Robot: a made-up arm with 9 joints. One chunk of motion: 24 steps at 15 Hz.
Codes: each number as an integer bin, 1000 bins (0 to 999) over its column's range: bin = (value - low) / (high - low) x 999, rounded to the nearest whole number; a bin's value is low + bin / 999 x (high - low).
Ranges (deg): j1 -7..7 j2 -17..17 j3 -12..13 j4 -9..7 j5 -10..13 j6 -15..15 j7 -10..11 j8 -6..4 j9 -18..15
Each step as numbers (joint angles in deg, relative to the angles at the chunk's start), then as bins.
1 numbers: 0.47 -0.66 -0.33 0.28 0.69 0.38 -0.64 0.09 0.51
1 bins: 533 480 466 579 464 512 445 608 560
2 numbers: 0.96 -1.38 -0.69 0.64 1.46 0.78 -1.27 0.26 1.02
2 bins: 568 459 452 602 498 525 415 625 576
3 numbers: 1.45 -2.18 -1.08 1.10 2.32 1.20 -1.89 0.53 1.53
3 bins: 603 435 436 631 535 539 386 652 591
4 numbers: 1.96 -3.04 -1.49 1.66 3.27 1.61 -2.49 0.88 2.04
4 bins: 639 410 420 666 576 553 357 687 607
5 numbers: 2.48 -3.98 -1.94 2.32 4.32 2.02 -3.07 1.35 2.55
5 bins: 676 383 402 707 622 567 330 734 622
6 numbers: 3.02 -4.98 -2.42 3.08 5.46 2.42 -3.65 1.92 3.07
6 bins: 715 353 383 754 672 580 302 791 638
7 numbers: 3.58 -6.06 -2.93 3.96 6.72 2.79 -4.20 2.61 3.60
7 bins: 755 321 362 809 726 592 276 860 654
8 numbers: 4.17 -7.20 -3.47 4.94 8.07 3.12 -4.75 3.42 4.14
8 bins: 797 288 341 870 785 603 250 941 670
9 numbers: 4.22 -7.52 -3.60 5.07 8.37 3.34 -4.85 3.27 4.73
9 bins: 801 279 336 878 798 611 245 926 688
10 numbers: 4.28 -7.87 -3.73 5.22 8.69 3.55 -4.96 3.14 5.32
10 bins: 805 268 330 888 812 618 240 913 706
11 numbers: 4.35 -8.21 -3.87 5.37 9.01 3.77 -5.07 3.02 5.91
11 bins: 810 258 325 897 826 625 235 901 724
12 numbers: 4.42 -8.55 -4.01 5.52 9.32 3.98 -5.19 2.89 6.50
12 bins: 815 248 319 907 839 632 229 888 742
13 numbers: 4.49 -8.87 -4.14 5.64 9.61 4.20 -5.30 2.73 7.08
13 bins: 820 239 314 914 852 639 224 872 759
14 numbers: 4.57 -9.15 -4.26 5.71 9.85 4.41 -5.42 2.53 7.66
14 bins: 826 231 309 918 862 646 218 852 777
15 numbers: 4.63 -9.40 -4.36 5.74 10.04 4.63 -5.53 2.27 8.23
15 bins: 830 223 305 920 870 654 213 826 794
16 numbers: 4.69 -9.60 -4.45 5.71 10.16 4.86 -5.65 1.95 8.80
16 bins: 834 217 302 918 876 661 207 794 811
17 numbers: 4.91 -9.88 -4.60 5.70 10.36 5.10 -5.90 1.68 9.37
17 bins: 850 209 296 918 884 669 195 767 829
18 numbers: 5.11 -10.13 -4.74 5.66 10.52 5.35 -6.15 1.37 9.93
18 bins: 864 202 290 915 891 678 183 736 846
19 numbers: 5.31 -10.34 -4.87 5.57 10.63 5.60 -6.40 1.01 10.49
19 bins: 878 196 285 910 896 686 171 700 862
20 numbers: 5.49 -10.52 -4.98 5.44 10.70 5.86 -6.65 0.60 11.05
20 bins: 891 190 281 902 899 695 159 659 879
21 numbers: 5.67 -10.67 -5.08 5.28 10.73 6.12 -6.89 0.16 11.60
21 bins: 904 186 277 892 900 703 148 615 896
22 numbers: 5.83 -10.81 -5.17 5.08 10.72 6.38 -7.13 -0.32 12.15
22 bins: 916 182 273 879 900 712 137 567 913
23 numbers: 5.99 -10.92 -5.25 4.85 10.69 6.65 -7.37 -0.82 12.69
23 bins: 927 179 270 865 899 721 125 517 929
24 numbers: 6.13 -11.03 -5.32 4.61 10.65 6.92 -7.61 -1.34 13.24
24 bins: 937 175 267 850 897 730 114 466 946
